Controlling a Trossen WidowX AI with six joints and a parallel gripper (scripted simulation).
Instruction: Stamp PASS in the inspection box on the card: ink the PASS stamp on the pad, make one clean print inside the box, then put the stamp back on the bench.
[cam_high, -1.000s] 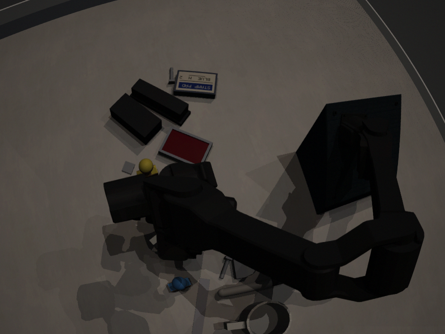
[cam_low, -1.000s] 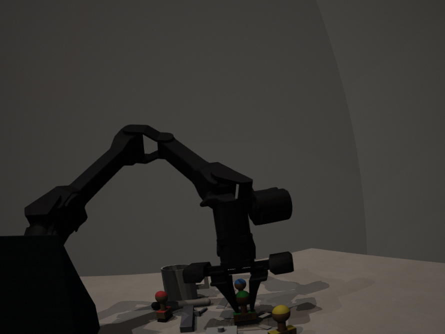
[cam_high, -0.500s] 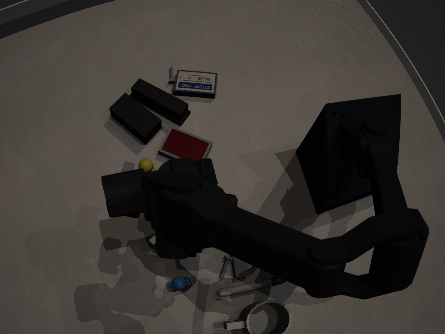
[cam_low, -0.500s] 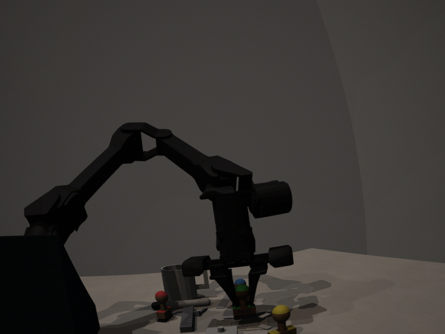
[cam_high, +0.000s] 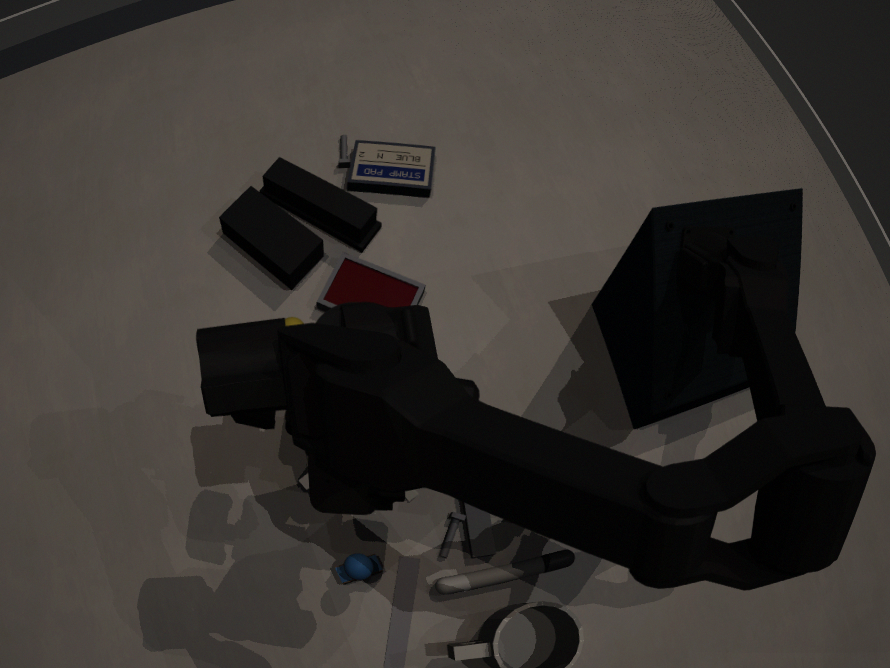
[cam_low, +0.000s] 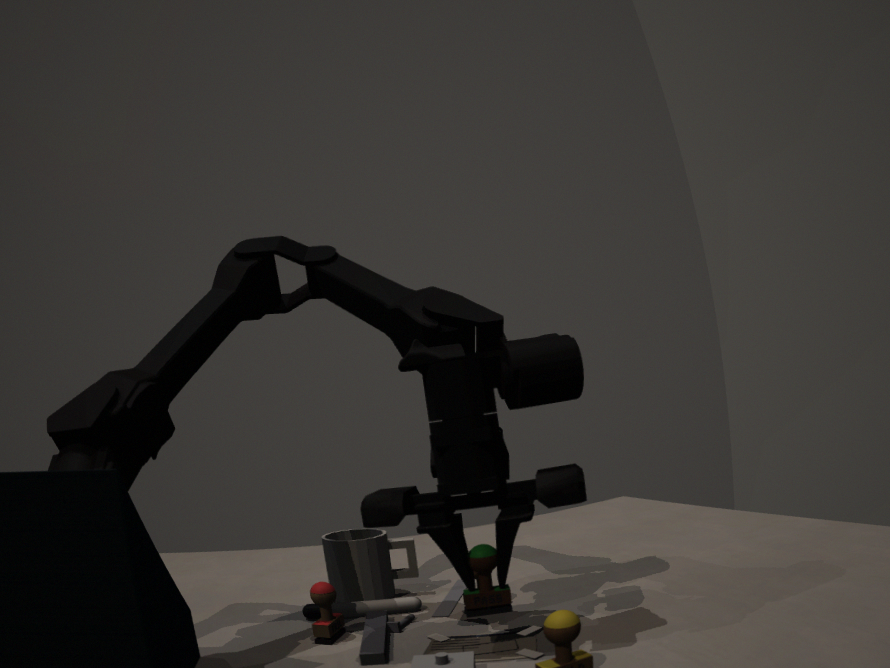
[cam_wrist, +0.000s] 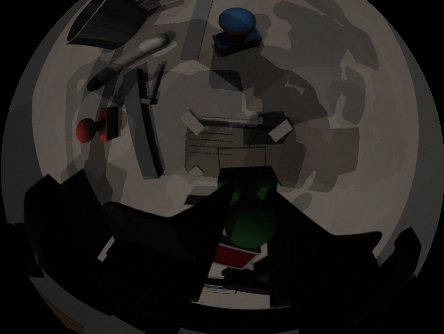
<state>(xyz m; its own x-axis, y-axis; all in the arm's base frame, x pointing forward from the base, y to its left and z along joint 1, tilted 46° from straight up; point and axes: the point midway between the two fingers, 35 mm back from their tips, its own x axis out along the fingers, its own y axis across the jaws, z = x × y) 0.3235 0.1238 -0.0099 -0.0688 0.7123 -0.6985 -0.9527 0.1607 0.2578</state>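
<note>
Right now the yellow stamp is 10 cm to the right of my gripper tip, 4 cm below it and 4 cm ahead of it. From my gripper tip the other things lie so: blue stamp 12 cm to the left, 4 cm below, 1 cm ahead; green-knobbed stamp right at my gripper tip; red ink pad 15 cm to the right, 6 cm below, 4 cm behind.
</note>
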